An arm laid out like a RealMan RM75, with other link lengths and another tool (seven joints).
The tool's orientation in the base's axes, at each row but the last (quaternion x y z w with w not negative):
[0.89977, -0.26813, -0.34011, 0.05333]
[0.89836, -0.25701, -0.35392, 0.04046]
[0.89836, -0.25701, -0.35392, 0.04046]
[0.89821, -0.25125, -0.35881, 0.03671]
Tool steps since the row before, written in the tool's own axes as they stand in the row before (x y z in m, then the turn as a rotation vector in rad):
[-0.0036, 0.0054, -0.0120, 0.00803, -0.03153, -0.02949]
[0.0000, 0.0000, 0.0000, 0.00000, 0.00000, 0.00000]
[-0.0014, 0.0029, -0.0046, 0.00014, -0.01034, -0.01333]
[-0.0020, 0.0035, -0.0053, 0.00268, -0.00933, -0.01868]
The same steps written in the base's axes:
[0.0030, -0.0038, 0.0128, 0.03798, 0.02010, 0.00904]
[0.0000, 0.0000, 0.0000, 0.00000, 0.00000, 0.00000]
[0.0009, -0.0023, 0.0050, 0.01332, 0.00742, 0.00723]
[0.0008, -0.0027, 0.0060, 0.01800, 0.00471, 0.00984]

